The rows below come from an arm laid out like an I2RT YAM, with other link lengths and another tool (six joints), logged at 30 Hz.
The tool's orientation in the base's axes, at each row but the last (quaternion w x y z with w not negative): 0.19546 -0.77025 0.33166 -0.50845; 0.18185 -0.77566 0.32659 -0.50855; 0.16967 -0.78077 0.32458 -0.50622; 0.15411 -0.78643 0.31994 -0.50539
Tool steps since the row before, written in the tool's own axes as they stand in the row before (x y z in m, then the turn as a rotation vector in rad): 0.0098 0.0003 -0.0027 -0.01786 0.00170 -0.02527; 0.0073 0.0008 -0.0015 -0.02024 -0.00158 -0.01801; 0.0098 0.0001 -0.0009 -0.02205 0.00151 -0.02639; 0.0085 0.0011 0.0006 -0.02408 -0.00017 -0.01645
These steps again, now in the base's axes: 0.0000 -0.0071 0.0073 -0.02830 0.01239 -0.00249; 0.0003 -0.0056 0.0050 -0.02129 0.01604 -0.00509; 0.0019 -0.0067 0.0070 -0.03038 0.01554 -0.00455; 0.0026 -0.0065 0.0050 -0.02149 0.01733 -0.00941
